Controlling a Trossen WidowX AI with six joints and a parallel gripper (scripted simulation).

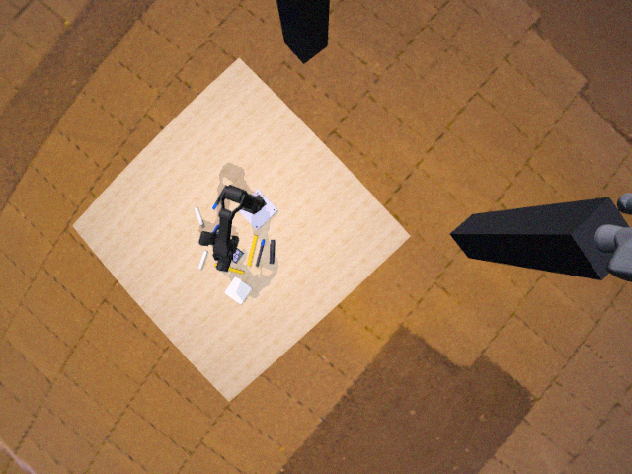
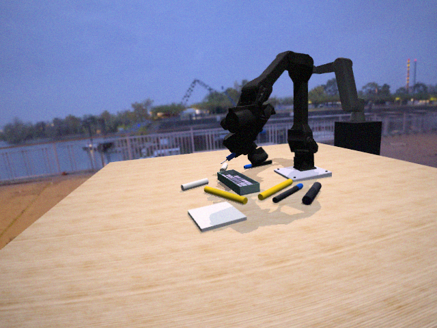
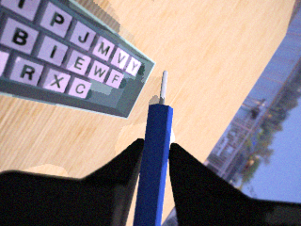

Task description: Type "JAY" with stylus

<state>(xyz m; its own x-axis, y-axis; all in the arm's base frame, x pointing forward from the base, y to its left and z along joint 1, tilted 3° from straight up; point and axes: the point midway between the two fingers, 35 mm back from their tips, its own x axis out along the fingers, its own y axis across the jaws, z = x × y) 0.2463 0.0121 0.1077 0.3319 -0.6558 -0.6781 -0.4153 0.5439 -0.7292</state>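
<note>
Now: gripper tip 40 mm short of the grey stylus tip, 20 mm above it and 10 mm to the right of it. From my gripper tip the other things lie so: white flat pad 280 mm to the left, 100 mm ahead, 80 mm below; then blue stylus 10 mm below, 10 mm ahead; then black cylinder 240 mm to the left, 160 mm behind, 70 mm below.
</note>
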